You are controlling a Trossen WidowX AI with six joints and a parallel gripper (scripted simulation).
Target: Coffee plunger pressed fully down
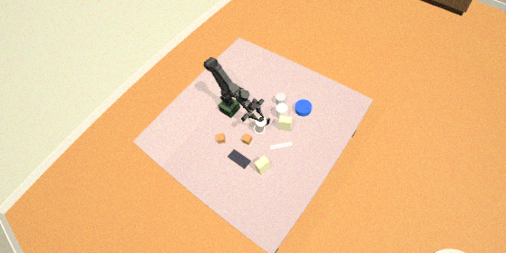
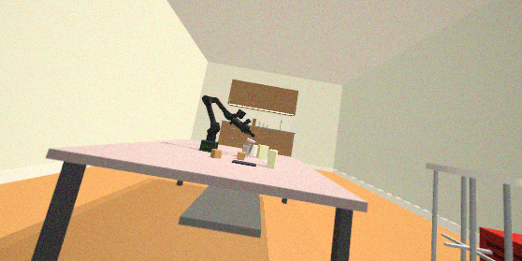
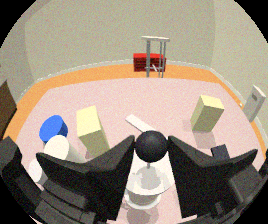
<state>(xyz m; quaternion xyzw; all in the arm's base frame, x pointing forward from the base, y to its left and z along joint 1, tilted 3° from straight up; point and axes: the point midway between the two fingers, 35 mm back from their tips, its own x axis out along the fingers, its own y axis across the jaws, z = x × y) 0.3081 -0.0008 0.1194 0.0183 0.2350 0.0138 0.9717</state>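
Right now my gripper tip is 2 cm past the coffee press, 1 cm to the right of it and 9 cm above it. From my gripper tip the other things lie so: white bar: 15 cm ahead, 18 cm below; dark flat card: 25 cm to the right, 18 cm below; blue disc: 9 cm ahead, 32 cm to the left, 16 cm below.
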